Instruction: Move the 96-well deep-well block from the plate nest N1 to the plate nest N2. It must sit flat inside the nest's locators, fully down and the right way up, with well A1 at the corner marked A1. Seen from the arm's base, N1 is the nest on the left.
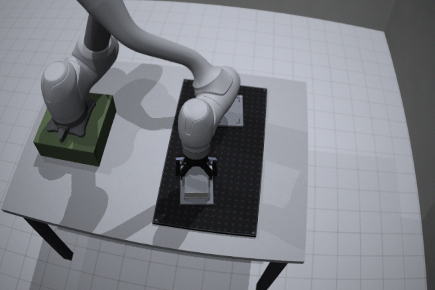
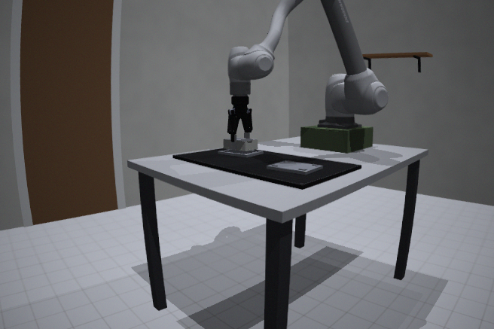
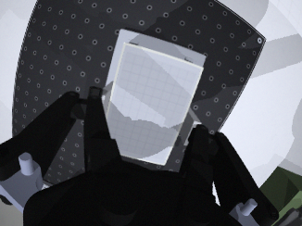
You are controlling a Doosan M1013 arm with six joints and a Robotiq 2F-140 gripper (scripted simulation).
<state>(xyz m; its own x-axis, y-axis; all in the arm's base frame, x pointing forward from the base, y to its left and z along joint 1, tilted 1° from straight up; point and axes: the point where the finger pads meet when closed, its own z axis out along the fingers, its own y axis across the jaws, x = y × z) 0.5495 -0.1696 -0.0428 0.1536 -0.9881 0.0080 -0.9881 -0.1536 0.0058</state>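
My gripper is now 10 mm above the 96-well deep-well block. The rest, counted from my hand: plate nest N2 (40 mm below); plate nest N1 (370 mm to the left, 80 mm ahead, 40 mm below).
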